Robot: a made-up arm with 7 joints.
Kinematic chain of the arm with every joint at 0, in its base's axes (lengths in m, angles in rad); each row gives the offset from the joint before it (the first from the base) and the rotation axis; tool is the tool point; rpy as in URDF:
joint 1: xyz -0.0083 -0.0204 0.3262 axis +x
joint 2: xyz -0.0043 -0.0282 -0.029 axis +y
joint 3: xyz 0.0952 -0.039 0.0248 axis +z
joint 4: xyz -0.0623 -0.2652 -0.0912 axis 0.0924 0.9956 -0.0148
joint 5: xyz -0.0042 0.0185 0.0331 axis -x
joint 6: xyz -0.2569 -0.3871 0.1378 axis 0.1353 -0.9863 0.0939
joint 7: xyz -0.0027 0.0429 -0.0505 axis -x
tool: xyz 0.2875 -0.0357 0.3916 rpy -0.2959 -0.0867 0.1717
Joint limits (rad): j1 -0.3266..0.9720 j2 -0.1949..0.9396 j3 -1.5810..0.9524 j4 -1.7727..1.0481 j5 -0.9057..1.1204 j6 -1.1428..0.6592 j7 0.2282..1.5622
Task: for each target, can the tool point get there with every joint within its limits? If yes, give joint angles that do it. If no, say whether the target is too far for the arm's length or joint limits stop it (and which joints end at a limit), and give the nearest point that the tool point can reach.
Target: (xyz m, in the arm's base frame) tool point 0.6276 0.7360 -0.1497
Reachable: no: joint limits stop it (at a limit: joint 1, joint 2, joint 3, joint 4, joint 7) | nearest point 0.5331 0.4071 -0.1036 | short by 0.345 m
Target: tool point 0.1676 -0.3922 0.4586
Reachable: yes | joints 0.0843 0.2476 0.7381 -0.3119 -0.1312 0.2714 1.3862
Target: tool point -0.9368 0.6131 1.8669
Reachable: no: too far | nearest point -0.4604 0.2203 0.9902 | short by 1.072 m
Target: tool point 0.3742 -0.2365 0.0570
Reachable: yes | joints 0.5185 0.4185 0.5817 0.4943 -0.3759 -0.3818 0.9571
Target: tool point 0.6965 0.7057 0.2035
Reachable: no: joint limits stop it (at a limit: joint 1, joint 2, joint 3, joint 4, joint 7) | nearest point 0.5716 0.3857 0.1319 | short by 0.351 m
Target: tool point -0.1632 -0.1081 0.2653
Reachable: yes | joints 0.4266 0.7997 -0.8960 0.2172 -0.5884 -0.8124 1.4506
